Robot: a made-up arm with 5 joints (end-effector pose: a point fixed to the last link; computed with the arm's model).
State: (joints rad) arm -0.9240 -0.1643 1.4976 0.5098 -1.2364
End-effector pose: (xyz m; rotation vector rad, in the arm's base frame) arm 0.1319 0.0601 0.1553 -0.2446 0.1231 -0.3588
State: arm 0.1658 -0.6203 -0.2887 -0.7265 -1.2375
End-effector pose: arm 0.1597 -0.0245 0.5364 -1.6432 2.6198 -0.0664
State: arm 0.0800 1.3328 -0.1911 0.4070 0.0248
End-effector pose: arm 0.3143 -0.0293 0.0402 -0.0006 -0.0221 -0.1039
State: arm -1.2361 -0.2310 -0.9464 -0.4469 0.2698
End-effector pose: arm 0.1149 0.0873 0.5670 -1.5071 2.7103 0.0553
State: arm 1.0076 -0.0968 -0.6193 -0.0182 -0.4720
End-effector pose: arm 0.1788 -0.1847 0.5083 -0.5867 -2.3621 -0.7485
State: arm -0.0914 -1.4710 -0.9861 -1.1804 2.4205
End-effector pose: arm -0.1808 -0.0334 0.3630 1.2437 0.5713 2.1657
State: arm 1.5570 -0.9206 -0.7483 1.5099 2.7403
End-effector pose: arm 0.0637 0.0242 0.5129 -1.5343 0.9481 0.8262
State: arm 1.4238 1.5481 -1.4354 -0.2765 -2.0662
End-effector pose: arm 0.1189 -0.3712 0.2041 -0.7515 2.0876 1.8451
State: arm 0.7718 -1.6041 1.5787 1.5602 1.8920
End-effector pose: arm 0.1303 -0.0688 0.2323 -0.0365 -0.0098 1.0714
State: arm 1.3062 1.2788 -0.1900 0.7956 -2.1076
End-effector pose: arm 0.1260 -0.2303 0.0534 0.1842 -0.4070 2.7891
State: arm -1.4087 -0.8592 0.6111 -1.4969 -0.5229
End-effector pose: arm 0.1037 0.1197 0.4300 -2.4921 1.6351 0.1058
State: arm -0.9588 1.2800 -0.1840 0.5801 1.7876
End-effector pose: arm 0.2220 0.1935 0.0508 0.0554 0.1346 2.6944
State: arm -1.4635 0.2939 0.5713 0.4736 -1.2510
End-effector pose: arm 0.1084 0.2258 0.1771 0.2281 -0.0437 0.1631
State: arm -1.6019 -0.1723 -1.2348 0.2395 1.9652
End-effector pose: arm 0.0814 0.0837 0.5728 0.4710 2.9695 -0.6036
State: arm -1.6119 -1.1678 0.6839 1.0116 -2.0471
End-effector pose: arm 0.0789 0.1230 0.3780 1.0107 0.2940 -0.4389
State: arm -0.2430 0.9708 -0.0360 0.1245 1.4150
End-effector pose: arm 0.3517 0.0585 0.1095 -0.3036 -0.4824 1.5708
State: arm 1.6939 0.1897 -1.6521 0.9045 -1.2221
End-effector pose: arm 0.0473 -0.1346 0.5461 -0.5617 -2.6151 -1.4779
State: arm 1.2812 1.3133 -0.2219 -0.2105 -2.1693
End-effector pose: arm 0.1430 -0.2667 0.0564 -0.4344 0.8585 2.6351
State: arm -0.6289 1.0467 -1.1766 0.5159 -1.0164
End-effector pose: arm 0.3768 0.2079 0.2856 0.8941 -0.7903 -0.3836
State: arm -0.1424 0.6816 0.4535 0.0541 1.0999
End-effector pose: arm 0.3052 0.0230 0.1200 -0.1778 -0.3639 1.1784
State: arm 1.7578 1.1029 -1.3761 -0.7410 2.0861
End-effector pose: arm -0.0002 -0.3384 0.3543 -2.4515 0.8310 0.1031
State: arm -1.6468 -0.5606 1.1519 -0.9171 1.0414
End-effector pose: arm 0.0699 0.1851 0.2791 0.7520 -2.2167 1.6273
